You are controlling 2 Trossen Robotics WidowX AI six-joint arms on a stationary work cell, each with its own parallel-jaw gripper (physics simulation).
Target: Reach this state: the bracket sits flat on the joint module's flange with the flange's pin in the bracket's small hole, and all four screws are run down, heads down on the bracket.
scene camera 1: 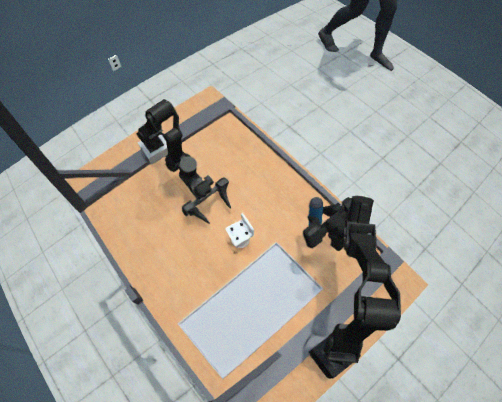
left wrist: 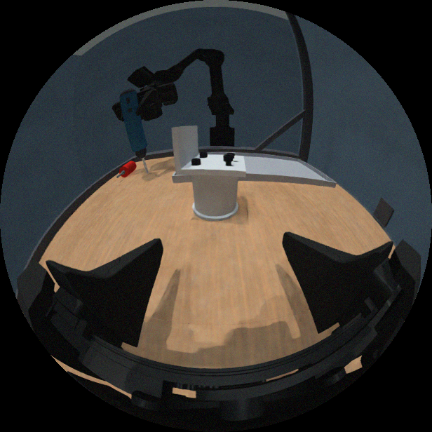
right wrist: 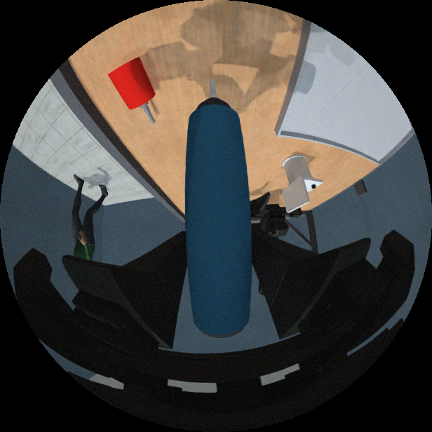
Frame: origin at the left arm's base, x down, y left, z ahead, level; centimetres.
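Seen in the pictures: left gripper, fingertip midpoint: point(scene camera 1: 220, 215); right gripper, fingertip midpoint: point(scene camera 1: 313, 213); left arm's base, link origin: point(scene camera 1: 153, 144); right arm's base, link origin: point(scene camera 1: 336, 352).
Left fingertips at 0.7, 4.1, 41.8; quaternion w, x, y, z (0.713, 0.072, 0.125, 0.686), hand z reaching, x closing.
Note:
Offsets run from my left fingertips to a thing's middle, as dx, dy, dz.
The white bracket @(-4.6, +1.2, +9.9) point(scene camera 1: 240, 233) point(left wrist: 186, 145) point(right wrist: 297, 194) lies on top of the joint module point(left wrist: 215, 195) point(right wrist: 296, 167), its plate looking flat and its flap upright. Four black screw heads show on it in scene camera 1. In the left wrist view the near right screw point(left wrist: 228, 158) looks raised above the plate; the left two sit low. The pin's seating cannot be made out. My left gripper point(scene camera 1: 219, 215) point(left wrist: 223, 242) is open and empty, beside the module. My right gripper point(scene camera 1: 316, 221) point(right wrist: 217, 235) is shut on the blue screwdriver @(-8.1, +20.6, +23.9) point(scene camera 1: 315, 212) point(left wrist: 133, 125) point(right wrist: 217, 175), held tip down, away from the module.
A red screwdriver point(left wrist: 128, 169) point(right wrist: 132, 84) lies on the table near the blue one's tip. A shallow grey tray @(+2.8, -9.7, +31.2) point(scene camera 1: 250, 310) point(left wrist: 285, 170) point(right wrist: 345, 110) lies beside the module. Dark rails edge the table. A person point(scene camera 1: 382, 35) point(right wrist: 90, 220) stands beyond it.

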